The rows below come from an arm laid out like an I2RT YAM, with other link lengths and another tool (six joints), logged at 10 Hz.
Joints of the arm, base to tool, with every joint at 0 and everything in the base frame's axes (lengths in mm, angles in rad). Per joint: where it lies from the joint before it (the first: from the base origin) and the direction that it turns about. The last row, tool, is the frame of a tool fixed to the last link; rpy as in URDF.
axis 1: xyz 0 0 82.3 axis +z
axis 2: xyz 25 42.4 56.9 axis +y
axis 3: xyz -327.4 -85.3 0 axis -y
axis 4: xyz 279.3 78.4 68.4 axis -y
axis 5: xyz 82.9 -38 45.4 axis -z
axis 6: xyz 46.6 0 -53.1 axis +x
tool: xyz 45 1 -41 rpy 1.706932 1.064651 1.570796
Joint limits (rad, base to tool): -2.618..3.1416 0..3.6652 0..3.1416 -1.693..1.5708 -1.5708..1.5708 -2.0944..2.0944
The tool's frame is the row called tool.
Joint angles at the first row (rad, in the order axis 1, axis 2, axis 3, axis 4, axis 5, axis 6):
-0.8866 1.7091 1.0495 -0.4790 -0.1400 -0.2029
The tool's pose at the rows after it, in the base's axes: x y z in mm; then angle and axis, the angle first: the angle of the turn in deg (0 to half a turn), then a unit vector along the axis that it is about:
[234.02 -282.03 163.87 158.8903 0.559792 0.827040 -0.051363]
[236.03 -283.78 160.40 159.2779 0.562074 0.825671 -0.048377]
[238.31 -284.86 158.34 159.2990 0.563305 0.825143 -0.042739]
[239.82 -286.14 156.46 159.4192 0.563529 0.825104 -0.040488]
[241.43 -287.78 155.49 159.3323 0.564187 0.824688 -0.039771]
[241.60 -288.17 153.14 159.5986 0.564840 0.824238 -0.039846]
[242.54 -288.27 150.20 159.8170 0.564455 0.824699 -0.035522]
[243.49 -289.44 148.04 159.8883 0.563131 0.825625 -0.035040]
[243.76 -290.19 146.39 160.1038 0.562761 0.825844 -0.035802]
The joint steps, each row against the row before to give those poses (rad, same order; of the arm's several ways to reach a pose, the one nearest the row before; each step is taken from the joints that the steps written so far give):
0.0000 0.0214 0.0118 0.0008 0.0018 0.0048
0.0000 0.0159 0.0066 0.0019 -0.0024 0.0060
0.0000 0.0110 0.0055 0.0026 -0.0097 0.0049
-0.0001 0.0096 0.0050 0.0016 -0.0035 0.0012
0.0001 0.0073 0.0052 0.0035 -0.0014 0.0019
0.0000 0.0064 -0.0006 0.0027 0.0018 0.0012
-0.0001 0.0090 0.0004 0.0026 -0.0072 0.0003
0.0001 0.0082 0.0022 0.0041 -0.0012 -0.0030
0.0000 0.0060 0.0016 0.0009 0.0022 -0.0014

